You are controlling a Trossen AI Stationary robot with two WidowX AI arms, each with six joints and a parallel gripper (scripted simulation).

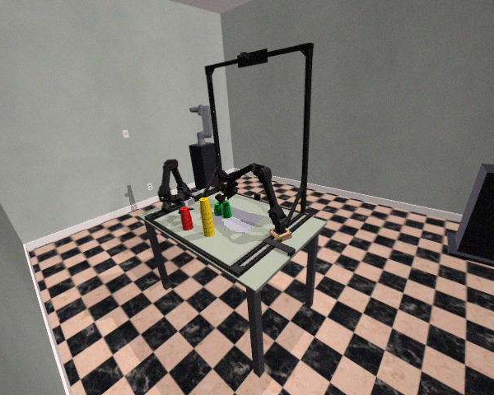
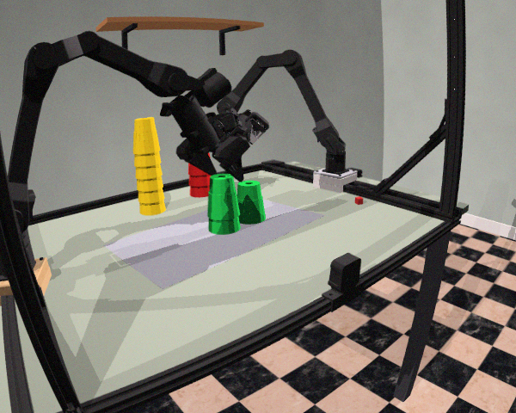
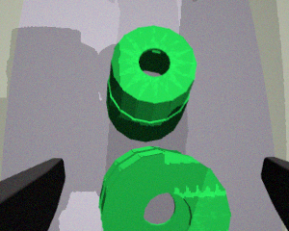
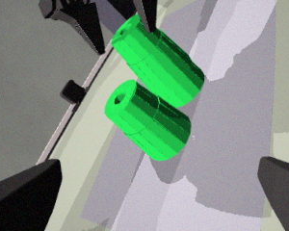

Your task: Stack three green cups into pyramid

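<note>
The grey mat is 2 cm to the left of my left hand and 14 cm below it. From my left hand the other things lie so: red cube: 13 cm behind, 35 cm to the right, 13 cm below.
</note>
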